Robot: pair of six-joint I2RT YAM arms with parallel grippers.
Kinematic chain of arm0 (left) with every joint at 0, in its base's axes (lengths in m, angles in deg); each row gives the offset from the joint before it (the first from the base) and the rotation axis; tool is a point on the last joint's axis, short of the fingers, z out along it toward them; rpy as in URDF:
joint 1: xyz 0 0 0.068 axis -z
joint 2: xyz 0.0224 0.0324 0.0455 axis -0.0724 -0.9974 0
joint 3: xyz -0.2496 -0.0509 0.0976 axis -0.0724 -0.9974 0
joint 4: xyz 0.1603 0.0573 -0.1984 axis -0.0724 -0.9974 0
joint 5: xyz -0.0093 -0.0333 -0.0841 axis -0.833 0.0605 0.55
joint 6: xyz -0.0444 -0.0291 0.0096 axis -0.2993 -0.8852 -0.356
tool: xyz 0 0 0 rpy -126.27 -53.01 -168.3
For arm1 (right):
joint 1: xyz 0 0 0.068 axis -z
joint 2: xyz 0.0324 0.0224 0.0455 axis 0.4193 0.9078 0
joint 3: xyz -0.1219 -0.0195 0.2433 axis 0.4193 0.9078 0
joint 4: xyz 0.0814 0.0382 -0.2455 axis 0.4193 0.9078 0
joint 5: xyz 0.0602 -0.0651 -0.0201 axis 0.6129 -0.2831 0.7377
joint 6: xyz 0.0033 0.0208 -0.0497 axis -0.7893 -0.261 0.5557
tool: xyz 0 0 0 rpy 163.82 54.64 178.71
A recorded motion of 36 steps. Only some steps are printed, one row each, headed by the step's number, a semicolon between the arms.
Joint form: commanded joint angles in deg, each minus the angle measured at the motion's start. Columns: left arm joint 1, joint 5, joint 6, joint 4, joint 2, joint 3; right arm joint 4, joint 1, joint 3, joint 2, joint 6, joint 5.
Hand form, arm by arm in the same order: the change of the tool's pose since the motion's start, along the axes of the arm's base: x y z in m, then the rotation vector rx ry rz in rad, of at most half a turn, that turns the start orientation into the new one. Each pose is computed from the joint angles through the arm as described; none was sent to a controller.
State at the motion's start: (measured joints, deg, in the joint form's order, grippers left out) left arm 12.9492 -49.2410 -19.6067 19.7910 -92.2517 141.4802; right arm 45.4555 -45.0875 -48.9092 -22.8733 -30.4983 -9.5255
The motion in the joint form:
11: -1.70 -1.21 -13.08 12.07 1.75 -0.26; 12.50 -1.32 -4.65 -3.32 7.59 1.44
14: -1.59 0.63 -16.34 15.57 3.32 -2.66; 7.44 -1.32 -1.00 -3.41 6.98 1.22
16: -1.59 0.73 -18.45 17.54 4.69 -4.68; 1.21 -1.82 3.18 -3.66 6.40 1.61
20: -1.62 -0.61 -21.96 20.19 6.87 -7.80; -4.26 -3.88 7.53 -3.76 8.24 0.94
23: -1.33 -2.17 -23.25 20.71 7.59 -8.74; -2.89 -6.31 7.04 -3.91 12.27 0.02
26: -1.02 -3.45 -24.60 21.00 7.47 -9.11; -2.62 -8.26 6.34 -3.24 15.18 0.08
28: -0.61 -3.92 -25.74 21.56 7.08 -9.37; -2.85 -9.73 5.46 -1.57 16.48 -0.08
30: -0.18 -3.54 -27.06 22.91 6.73 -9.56; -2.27 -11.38 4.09 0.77 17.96 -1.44
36: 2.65 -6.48 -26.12 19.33 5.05 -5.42; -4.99 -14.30 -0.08 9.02 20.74 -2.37
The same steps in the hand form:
11: 0.0155 0.0101 0.0269 -0.1777 -0.1325 0.2068; -0.0140 -0.0001 0.0160 -0.1059 -0.0177 0.0845
14: 0.0113 0.0092 0.0299 -0.2473 -0.1399 0.2184; -0.0130 0.0002 0.0026 -0.0917 -0.0351 0.0766
16: 0.0069 0.0104 0.0312 -0.2778 -0.1436 0.2402; -0.0140 0.0016 -0.0115 -0.0694 -0.0656 0.0872
20: -0.0002 0.0134 0.0327 -0.3108 -0.1507 0.2962; -0.0183 0.0061 -0.0283 -0.0847 -0.1109 0.1189
23: -0.0032 0.0129 0.0330 -0.3108 -0.1542 0.3259; -0.0220 0.0118 -0.0274 -0.1364 -0.1537 0.1644
26: -0.0034 0.0113 0.0303 -0.3107 -0.1480 0.3535; -0.0235 0.0176 -0.0254 -0.1664 -0.1901 0.2124
28: -0.0029 0.0082 0.0268 -0.3175 -0.1397 0.3662; -0.0222 0.0234 -0.0241 -0.1826 -0.2006 0.2422
30: -0.0019 0.0043 0.0252 -0.3418 -0.1379 0.3676; -0.0194 0.0302 -0.0234 -0.2151 -0.1990 0.2590
36: -0.0017 -0.0170 0.0317 -0.2974 -0.1409 0.3480; -0.0047 0.0510 -0.0186 -0.2552 -0.2211 0.3112

